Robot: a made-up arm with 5 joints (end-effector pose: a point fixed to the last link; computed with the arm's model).
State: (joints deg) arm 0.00 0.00 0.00 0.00 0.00
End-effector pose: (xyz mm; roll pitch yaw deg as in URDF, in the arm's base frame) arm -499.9 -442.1 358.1 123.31 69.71 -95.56
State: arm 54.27 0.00 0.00 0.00 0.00
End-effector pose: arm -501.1 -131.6 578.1 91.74 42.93 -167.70
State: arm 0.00 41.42 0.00 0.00 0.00
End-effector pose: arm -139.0 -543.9 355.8 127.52 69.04 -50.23
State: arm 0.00 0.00 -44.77 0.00 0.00
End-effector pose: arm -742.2 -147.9 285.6 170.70 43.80 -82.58
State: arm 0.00 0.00 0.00 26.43 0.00
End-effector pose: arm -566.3 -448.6 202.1 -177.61 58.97 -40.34
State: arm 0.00 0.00 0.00 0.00 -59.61
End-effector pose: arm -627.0 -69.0 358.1 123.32 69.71 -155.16
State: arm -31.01 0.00 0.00 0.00 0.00
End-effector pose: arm -350.0 -562.8 245.6 169.83 64.80 -27.02
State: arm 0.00 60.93 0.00 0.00 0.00
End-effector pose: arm 34.8 -498.4 358.5 128.68 68.39 -29.65
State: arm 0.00 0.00 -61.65 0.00 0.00
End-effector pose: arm -778.4 -28.9 202.7 -177.83 33.87 -85.73
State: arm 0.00 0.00 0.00 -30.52 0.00
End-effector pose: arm -347.1 -434.8 479.6 68.80 51.80 -145.53
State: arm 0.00 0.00 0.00 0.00 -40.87
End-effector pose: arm -630.6 -198.0 358.1 123.32 69.71 -136.42
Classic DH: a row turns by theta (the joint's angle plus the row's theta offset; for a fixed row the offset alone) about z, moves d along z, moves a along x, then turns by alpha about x. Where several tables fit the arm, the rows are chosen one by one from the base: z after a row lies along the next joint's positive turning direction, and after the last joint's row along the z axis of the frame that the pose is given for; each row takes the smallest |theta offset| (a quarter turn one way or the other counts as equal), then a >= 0, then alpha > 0; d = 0 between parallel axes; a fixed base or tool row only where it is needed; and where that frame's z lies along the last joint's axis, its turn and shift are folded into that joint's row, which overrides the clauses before.
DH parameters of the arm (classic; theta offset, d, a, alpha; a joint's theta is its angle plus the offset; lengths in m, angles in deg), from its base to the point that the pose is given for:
base (fixed): 14.27 0.1318 -0.1919 -143.85
joint 1: -1.49 0.0694 0.0133 145.98
joint 2: -56.56 0.0593 -0.0203 -54.15
joint 3: 53.78 -0.0196 -0.0006 123.74
joint 4: 40.64 0.1395 -0.031 -88.09
joint 5: 51.61 0.235 -0.3954 -100.98
tool (fixed): 107.17 0.0295 0 0

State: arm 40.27 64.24 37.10 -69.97 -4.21
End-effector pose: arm 361.8 -173.3 73.6 3.87 -1.66 -110.74
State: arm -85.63 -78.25 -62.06 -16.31 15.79
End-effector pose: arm -812.5 -116.4 22.2 -133.67 68.60 -38.27
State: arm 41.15 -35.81 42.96 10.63 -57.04
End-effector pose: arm -448.2 129.3 504.7 92.53 44.24 129.86
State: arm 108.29 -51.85 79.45 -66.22 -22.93
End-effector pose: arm -568.5 -204.7 387.5 57.52 -30.09 80.75
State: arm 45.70 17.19 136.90 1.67 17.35
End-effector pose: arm -268.2 -118.6 -444.8 -73.54 -11.54 165.92
